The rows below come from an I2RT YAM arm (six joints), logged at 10 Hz.
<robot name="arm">
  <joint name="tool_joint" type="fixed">
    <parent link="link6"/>
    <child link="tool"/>
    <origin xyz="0 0 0" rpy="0 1.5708 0"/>
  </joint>
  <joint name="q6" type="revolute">
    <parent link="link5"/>
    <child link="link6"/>
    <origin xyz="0.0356 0 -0.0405" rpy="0 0 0"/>
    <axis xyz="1 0 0"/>
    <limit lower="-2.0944" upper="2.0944"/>
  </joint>
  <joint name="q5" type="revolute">
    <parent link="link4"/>
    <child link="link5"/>
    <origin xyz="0.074 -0.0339 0.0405" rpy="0 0 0"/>
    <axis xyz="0 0 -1"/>
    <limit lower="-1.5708" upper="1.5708"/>
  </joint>
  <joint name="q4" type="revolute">
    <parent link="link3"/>
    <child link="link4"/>
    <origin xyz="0.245 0.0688 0.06" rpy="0 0 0"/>
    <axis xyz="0 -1 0"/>
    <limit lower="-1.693" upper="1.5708"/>
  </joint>
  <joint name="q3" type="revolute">
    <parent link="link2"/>
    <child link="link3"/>
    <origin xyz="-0.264 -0.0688 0" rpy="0 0 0"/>
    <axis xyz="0 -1 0"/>
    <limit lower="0" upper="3.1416"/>
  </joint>
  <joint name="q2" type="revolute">
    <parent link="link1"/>
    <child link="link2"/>
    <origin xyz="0.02 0.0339 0.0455" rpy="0 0 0"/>
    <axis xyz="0 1 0"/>
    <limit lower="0" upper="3.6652"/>
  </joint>
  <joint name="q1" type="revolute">
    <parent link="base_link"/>
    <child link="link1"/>
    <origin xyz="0 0 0.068" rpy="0 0 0"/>
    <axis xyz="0 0 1"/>
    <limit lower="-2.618" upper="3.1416"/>
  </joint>
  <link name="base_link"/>
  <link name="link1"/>
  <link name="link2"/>
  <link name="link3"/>
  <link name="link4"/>
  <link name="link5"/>
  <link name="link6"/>
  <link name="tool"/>
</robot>
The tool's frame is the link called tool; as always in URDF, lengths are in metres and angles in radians.
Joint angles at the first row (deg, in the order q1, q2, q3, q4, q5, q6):
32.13, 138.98, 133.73, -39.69, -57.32, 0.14
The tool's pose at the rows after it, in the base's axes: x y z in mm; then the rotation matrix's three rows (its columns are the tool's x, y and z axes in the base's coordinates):
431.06 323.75 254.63; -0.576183 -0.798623 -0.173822; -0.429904 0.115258 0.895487; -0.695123 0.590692 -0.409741
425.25 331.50 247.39; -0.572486 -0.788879 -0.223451; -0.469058 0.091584 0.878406; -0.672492 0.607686 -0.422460
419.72 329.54 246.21; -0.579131 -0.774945 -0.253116; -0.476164 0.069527 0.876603; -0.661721 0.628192 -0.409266
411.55 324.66 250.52; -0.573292 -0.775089 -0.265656; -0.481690 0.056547 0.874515; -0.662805 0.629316 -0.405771
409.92 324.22 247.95; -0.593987 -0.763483 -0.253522; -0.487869 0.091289 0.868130; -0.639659 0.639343 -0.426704
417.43 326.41 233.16; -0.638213 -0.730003 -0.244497; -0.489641 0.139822 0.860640; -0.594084 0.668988 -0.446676
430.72 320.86 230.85; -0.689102 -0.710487 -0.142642; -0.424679 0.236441 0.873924; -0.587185 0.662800 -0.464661
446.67 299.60 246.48; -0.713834 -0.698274 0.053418; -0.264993 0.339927 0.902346; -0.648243 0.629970 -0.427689
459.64 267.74 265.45; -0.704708 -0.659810 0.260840; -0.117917 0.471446 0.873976; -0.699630 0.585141 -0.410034
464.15 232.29 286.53; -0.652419 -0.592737 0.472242; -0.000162 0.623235 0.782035; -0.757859 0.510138 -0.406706
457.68 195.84 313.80; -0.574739 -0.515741 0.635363; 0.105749 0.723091 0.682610; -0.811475 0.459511 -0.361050
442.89 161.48 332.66; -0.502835 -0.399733 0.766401; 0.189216 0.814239 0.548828; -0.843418 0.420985 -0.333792
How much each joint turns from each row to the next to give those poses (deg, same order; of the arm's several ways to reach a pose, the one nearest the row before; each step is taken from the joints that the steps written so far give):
1.59, 4.01, 7.60, -7.94, 0.04, -4.14
1.00, 2.38, 3.60, -5.07, -0.85, -2.46
0.11, -1.93, -3.77, 0.58, -1.65, -0.39
0.05, -3.39, -5.13, 0.96, -0.60, -0.97
0.12, -0.59, -1.38, 0.19, 1.45, 1.26
-0.24, 2.81, 2.08, -0.51, 1.10, 2.43
-1.14, -0.65, -2.46, 6.99, 4.05, 6.83
-2.60, -5.48, -8.99, 15.41, 5.56, 9.50
-3.30, -4.79, -5.79, 8.18, 7.50, 4.94
-3.16, -5.50, -5.44, 4.38, 9.72, 1.29
-3.04, -6.93, -6.33, 4.50, 7.30, 1.31
-2.66, -7.18, -7.13, 2.88, 7.94, 1.05

